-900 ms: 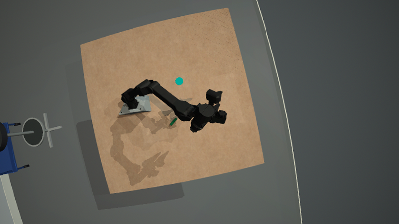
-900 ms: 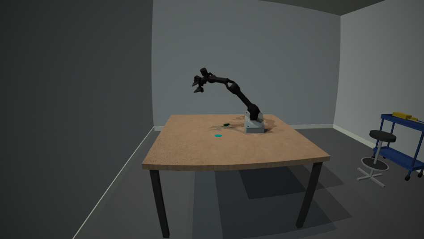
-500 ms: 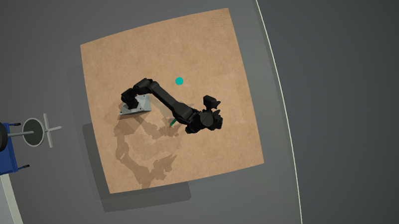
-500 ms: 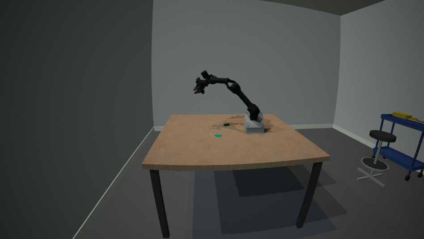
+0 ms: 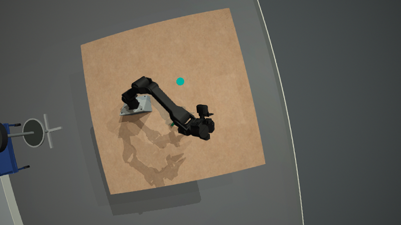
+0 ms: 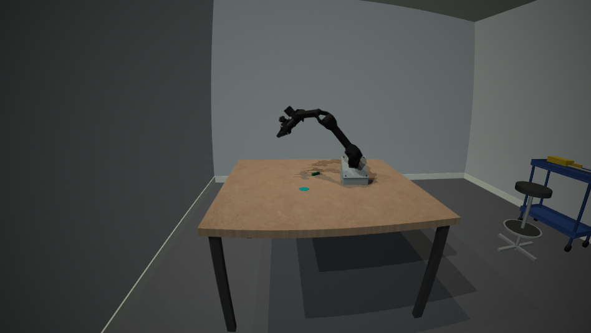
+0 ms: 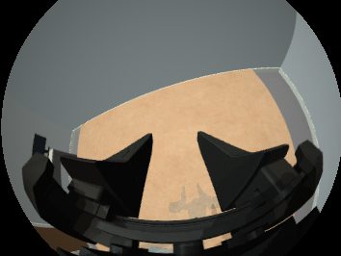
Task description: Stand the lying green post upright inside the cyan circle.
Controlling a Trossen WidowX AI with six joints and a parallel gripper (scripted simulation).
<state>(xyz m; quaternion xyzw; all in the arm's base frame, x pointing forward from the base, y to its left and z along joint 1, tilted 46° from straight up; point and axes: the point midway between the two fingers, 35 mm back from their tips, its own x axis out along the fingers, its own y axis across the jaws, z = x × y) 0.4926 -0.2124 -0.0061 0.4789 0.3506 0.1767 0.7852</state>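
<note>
Right now my gripper tip is 270 mm past the green post, 260 mm above it and 10 mm to the left of it. The rest, counted from my gripper tip: cyan circle: 300 mm to the left, 270 mm below, 190 mm behind.
</note>
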